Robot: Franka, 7 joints.
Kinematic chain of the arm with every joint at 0, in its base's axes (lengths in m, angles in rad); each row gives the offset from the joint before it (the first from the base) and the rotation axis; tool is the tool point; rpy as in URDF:
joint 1: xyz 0 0 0.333 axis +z
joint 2: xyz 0 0 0 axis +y
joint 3: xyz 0 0 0.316 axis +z
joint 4: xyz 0.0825 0 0 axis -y
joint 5: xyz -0.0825 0 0.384 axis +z
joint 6: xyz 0 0 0 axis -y
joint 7: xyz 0.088 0 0 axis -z
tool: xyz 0 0 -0.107 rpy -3.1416 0 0
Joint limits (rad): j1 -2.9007..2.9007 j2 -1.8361..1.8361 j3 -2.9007..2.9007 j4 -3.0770..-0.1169 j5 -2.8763..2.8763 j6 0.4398..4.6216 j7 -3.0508..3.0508
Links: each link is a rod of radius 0.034 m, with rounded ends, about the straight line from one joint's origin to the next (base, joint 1, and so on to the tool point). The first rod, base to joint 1, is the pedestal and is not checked.
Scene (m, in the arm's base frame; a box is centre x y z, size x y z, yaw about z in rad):
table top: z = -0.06
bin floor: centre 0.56 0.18 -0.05 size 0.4 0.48 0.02 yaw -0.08
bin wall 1: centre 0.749 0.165 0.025 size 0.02 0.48 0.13 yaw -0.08
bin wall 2: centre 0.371 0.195 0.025 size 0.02 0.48 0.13 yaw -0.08
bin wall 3: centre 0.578 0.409 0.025 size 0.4 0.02 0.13 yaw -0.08
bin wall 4: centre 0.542 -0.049 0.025 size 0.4 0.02 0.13 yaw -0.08
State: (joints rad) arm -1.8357 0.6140 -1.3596 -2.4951 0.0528 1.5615 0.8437
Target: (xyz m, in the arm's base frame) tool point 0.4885 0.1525 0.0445
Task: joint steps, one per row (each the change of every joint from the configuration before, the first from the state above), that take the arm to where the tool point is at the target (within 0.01 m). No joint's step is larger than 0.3 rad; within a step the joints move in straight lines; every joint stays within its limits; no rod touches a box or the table.
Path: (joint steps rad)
1: 0.2314 -0.0291 0.2596 0.0693 0.0386 0.0082 0.0000
2: 0.2314 -0.0291 0.2595 0.0693 0.0386 0.0081 0.0000
3: 0.2315 -0.0291 0.2596 0.0694 0.0385 0.0082 0.0000
4: 0.2314 -0.0291 0.2596 0.0693 0.0386 0.0082 0.0000
5: 0.2314 -0.0292 0.2596 0.0693 0.0386 0.0081 0.0000
6: 0.2314 -0.0291 0.2595 0.0693 0.0386 0.0082 0.0000
7: 0.2314 -0.0291 0.2596 0.0693 0.0386 0.0081 0.0000
8: 0.0205 0.2427 -0.0349 0.0671 0.0030 0.1173 0.0000
9: 0.0204 0.2428 -0.0350 0.0671 0.0030 0.1173 0.0000

